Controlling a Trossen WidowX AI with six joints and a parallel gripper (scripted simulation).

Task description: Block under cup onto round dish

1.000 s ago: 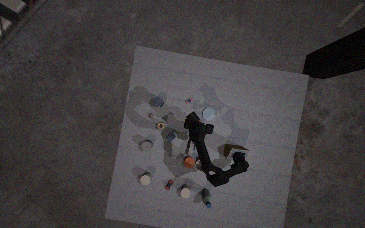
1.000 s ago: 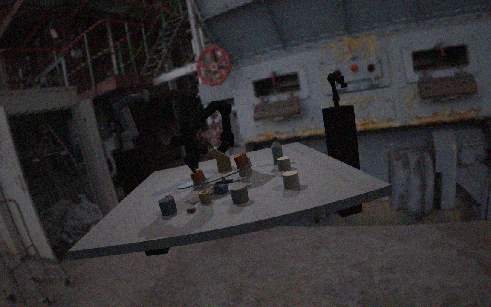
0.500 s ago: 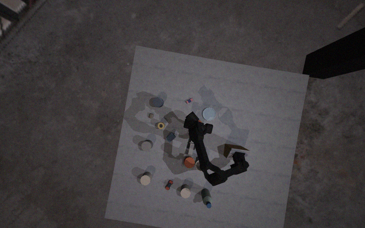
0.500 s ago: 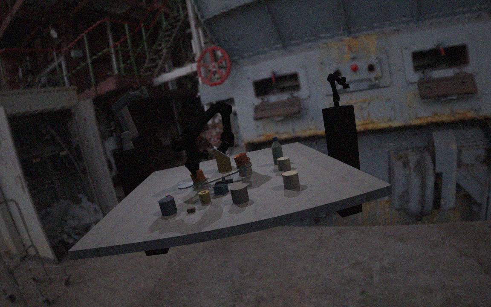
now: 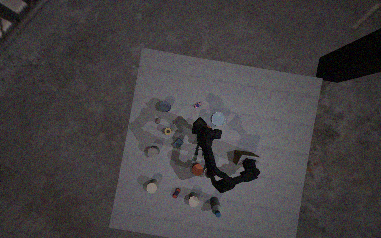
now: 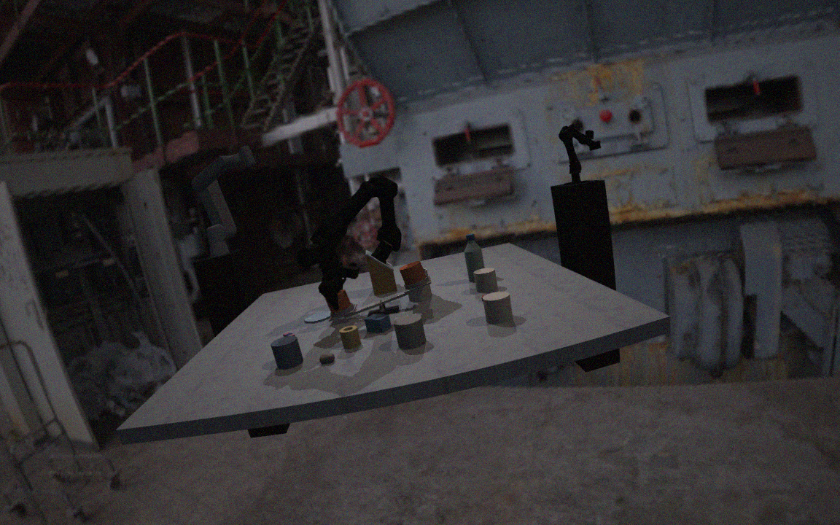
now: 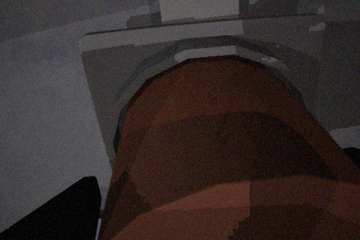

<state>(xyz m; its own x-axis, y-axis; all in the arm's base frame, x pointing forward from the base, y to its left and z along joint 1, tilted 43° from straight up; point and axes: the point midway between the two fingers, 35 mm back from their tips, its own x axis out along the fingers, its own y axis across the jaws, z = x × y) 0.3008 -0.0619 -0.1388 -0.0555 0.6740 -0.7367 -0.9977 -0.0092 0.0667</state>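
Right now my gripper tip is 8 cm past the dish, 10 cm to the left of it and 5 cm above it. Also, from my gripper tip: grey block: 1 cm below; then beam: 1 cm ahead, 14 cm to the left, 1 cm below; then balance: 1 cm ahead, 14 cm to the left, 3 cm below.
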